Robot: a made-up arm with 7 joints. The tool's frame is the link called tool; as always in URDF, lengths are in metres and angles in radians. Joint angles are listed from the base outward. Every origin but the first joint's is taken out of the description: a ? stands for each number. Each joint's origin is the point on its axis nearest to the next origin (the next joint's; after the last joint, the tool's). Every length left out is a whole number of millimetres.
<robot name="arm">
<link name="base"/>
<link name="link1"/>
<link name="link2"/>
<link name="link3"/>
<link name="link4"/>
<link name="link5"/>
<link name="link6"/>
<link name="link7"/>
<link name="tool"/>
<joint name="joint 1" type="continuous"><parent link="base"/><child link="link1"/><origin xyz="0.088 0.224 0.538" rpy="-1.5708 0.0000 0.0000"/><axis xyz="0 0 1"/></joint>
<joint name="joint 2" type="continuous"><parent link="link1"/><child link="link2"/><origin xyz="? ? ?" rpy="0.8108 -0.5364 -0.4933"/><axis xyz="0 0 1"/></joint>
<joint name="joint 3" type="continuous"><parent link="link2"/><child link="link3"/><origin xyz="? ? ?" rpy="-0.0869 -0.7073 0.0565"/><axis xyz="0 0 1"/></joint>
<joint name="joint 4" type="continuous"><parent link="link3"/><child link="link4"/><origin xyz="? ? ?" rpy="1.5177 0.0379 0.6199"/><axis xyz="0 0 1"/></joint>
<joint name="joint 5" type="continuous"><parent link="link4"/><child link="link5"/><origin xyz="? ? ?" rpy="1.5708 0.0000 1.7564"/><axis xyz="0 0 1"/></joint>
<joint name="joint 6" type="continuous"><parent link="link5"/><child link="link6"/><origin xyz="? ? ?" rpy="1.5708 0.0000 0.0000"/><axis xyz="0 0 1"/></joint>
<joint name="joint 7" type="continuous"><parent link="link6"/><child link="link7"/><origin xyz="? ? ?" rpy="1.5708 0.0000 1.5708"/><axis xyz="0 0 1"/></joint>
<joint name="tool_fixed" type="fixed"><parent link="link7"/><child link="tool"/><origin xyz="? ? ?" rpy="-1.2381 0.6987 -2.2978"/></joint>
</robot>
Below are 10 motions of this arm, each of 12 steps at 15 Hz.
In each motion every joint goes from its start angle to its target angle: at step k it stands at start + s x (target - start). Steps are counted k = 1, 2, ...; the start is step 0. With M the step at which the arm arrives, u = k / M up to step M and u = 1 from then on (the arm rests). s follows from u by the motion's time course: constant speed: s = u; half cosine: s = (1 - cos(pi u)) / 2; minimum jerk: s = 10 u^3 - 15 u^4 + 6 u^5.
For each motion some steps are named. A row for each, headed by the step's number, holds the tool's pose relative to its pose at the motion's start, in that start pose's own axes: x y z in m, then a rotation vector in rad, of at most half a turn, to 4 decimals.
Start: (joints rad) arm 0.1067 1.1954 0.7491 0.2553 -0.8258 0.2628 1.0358
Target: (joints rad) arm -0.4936 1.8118 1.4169 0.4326 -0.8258 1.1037 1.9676
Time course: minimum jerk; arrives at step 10
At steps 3, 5, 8, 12:
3: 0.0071 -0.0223 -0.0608 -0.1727 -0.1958 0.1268
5: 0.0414 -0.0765 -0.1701 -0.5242 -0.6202 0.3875
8: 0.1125 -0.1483 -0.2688 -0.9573 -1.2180 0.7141
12: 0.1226 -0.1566 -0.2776 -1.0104 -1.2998 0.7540

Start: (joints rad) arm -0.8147 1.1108 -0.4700 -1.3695 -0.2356 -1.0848 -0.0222
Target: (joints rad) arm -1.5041 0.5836 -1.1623 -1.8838 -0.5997 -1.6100 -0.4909
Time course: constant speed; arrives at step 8
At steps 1, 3, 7, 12:
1: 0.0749 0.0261 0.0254 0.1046 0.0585 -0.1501
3: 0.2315 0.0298 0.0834 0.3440 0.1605 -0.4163
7: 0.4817 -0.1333 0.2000 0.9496 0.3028 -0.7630
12: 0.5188 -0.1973 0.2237 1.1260 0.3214 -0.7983

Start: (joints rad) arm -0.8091 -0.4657 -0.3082 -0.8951 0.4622 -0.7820 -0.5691
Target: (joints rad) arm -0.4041 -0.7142 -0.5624 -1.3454 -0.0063 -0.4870 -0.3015
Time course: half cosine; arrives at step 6
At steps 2, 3, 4, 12:
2: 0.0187 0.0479 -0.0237 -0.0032 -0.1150 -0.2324
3: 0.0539 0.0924 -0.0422 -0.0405 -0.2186 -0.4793
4: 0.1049 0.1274 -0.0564 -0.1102 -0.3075 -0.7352
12: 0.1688 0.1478 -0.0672 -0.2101 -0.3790 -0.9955

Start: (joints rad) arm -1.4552 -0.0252 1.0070 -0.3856 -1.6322 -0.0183 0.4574
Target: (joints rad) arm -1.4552 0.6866 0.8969 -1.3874 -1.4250 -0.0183 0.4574
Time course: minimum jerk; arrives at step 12
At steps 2, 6, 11, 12:
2: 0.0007 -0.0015 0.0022 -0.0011 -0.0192 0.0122
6: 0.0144 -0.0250 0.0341 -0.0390 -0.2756 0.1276
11: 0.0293 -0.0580 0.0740 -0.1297 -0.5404 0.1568
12: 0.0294 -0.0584 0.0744 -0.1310 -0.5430 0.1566

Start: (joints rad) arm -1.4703 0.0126 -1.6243 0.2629 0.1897 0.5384 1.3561
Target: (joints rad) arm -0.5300 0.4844 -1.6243 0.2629 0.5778 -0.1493 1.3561
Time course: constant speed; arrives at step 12
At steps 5, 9, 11, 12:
5: -0.0895 -0.2338 0.0111 -0.1052 0.0202 0.3743
9: -0.0824 -0.4093 0.0900 -0.0725 0.1503 0.6819
11: -0.0515 -0.4802 0.1398 -0.0236 0.2582 0.8184
12: -0.0302 -0.5100 0.1649 0.0073 0.3229 0.8791

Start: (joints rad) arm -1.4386 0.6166 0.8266 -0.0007 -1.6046 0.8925 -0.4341
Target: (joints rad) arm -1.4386 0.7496 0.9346 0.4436 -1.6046 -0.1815 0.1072
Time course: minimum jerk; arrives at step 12
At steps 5, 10, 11, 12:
5: -0.0005 -0.0234 0.0081 0.0372 0.0555 0.4521
10: 0.0104 -0.0509 0.0068 0.4172 0.0669 1.1191
11: 0.0109 -0.0516 0.0061 0.4458 0.0652 1.1439
12: 0.0110 -0.0517 0.0060 0.4507 0.0649 1.1480

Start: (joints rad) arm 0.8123 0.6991 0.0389 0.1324 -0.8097 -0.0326 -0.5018
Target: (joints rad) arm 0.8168 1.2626 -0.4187 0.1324 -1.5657 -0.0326 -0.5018
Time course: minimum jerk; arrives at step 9
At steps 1, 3, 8, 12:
1: 0.0000 0.0007 -0.0023 0.0064 -0.0019 -0.0004
3: -0.0015 0.0150 -0.0408 0.1130 -0.0336 -0.0137
8: -0.0089 0.0900 -0.1560 0.4510 -0.1704 -0.1463
12: -0.0088 0.0912 -0.1574 0.4549 -0.1728 -0.1489

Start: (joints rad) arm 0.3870 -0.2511 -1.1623 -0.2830 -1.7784 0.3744 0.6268
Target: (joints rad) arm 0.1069 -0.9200 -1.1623 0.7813 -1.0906 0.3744 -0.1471
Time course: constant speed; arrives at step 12
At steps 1, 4, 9, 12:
1: -0.0025 -0.0044 0.0366 0.0394 0.1832 -0.0072
4: 0.0099 -0.0184 0.1309 0.2027 0.7213 -0.0640
9: 0.0412 -0.0493 0.2146 0.6287 1.5359 -0.2463
12: 0.0291 -0.0614 0.2311 0.9875 1.9355 -0.3824

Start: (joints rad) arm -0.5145 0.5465 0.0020 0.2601 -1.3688 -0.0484 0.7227
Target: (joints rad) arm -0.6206 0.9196 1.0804 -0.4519 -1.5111 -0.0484 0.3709
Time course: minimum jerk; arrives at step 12
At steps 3, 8, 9, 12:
3: 0.0052 -0.0066 -0.0186 0.0626 -0.0808 0.0808
8: 0.0733 0.0191 -0.1326 0.5960 -0.6817 0.4778
9: 0.0860 0.0342 -0.1432 0.6987 -0.7781 0.5170
12: 0.0978 0.0512 -0.1504 0.8041 -0.8712 0.5491

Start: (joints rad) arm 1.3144 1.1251 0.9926 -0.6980 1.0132 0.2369 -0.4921
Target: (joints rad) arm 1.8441 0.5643 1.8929 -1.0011 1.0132 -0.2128 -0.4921
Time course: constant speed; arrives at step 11
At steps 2, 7, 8, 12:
2: -0.0524 0.0093 -0.0184 0.0466 -0.0350 0.0120
7: -0.1661 0.0335 -0.0788 0.1534 -0.1385 0.0539
8: -0.1852 0.0383 -0.0935 0.1728 -0.1629 0.0648
12: -0.2341 0.0521 -0.1433 0.2265 -0.2458 0.1040

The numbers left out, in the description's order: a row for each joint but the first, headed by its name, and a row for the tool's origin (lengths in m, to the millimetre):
joint 2: 0.305 0.271 0.000
joint 3: 0.159 0.050 0.000
joint 4: 0.057 -0.155 0.000
joint 5: -0.034 0.141 0.000
joint 6: 0.200 -0.227 0.000
joint 7: 0.062 0.003 0.000
tool: 0.026 -0.009 0.000

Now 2 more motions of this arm.
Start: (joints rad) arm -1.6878 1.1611 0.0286 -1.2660 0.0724 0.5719 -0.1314
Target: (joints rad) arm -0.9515 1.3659 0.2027 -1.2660 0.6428 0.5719 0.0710
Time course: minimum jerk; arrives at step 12
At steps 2, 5, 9, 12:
2: -0.0003 -0.0154 -0.0089 -0.0159 -0.0274 0.0311
5: 0.0210 -0.1472 -0.0831 -0.1526 -0.2820 0.2897
9: 0.1482 -0.3448 -0.1837 -0.3726 -0.7892 0.6790
12: 0.1818 -0.3746 -0.1968 -0.4096 -0.8923 0.7414

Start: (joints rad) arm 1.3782 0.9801 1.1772 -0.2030 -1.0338 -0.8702 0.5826
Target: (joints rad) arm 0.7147 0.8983 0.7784 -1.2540 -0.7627 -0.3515 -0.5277
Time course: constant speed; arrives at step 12
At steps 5, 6, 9, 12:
5: -0.0130 -0.0197 0.0515 -0.5460 0.7473 -0.0128
6: -0.0144 -0.0158 0.0513 -0.6821 0.8619 -0.0628
9: -0.0274 -0.0023 0.0248 -1.1315 1.0886 -0.2936
12: -0.0603 -0.0048 -0.0356 -1.6103 1.0856 -0.6101

